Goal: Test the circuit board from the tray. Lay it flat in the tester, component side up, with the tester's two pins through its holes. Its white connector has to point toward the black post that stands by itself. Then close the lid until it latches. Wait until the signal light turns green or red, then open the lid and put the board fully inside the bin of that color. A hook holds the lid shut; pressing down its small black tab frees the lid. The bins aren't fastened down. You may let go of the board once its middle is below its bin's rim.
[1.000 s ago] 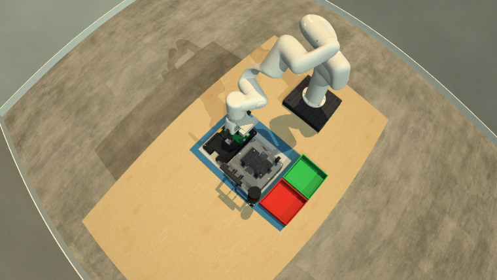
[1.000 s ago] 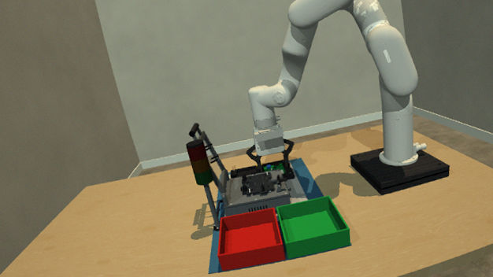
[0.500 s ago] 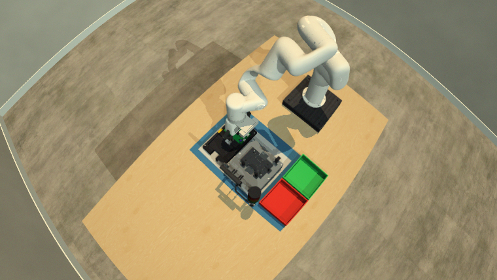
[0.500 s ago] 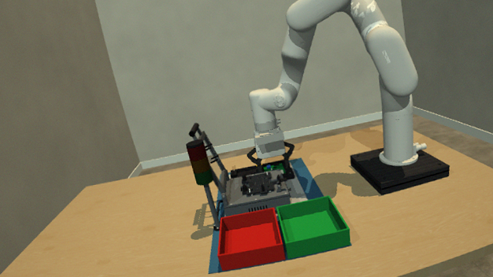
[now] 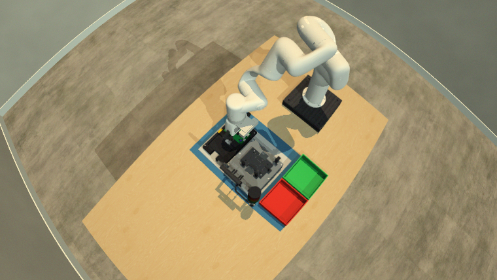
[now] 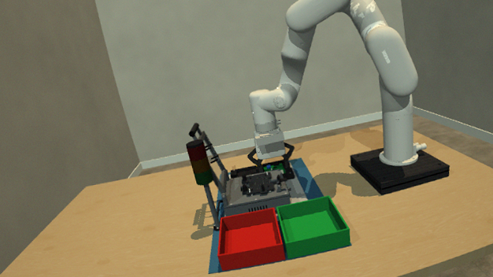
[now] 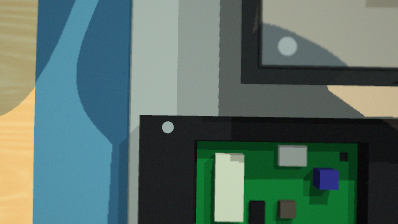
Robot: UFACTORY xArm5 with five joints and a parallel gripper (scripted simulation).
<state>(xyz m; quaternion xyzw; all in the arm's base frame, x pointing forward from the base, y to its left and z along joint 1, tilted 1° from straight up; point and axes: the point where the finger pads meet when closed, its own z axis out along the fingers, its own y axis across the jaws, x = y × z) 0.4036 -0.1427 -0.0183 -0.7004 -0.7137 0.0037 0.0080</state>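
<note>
Right now my hand is right at the green circuit board. Also, from my hand: green bin (370 mm to the left, 50 mm behind, 10 mm below); tester lid (180 mm ahead, 170 mm to the left, 160 mm above); red bin (370 mm to the left, 100 mm ahead, 10 mm below).
</note>
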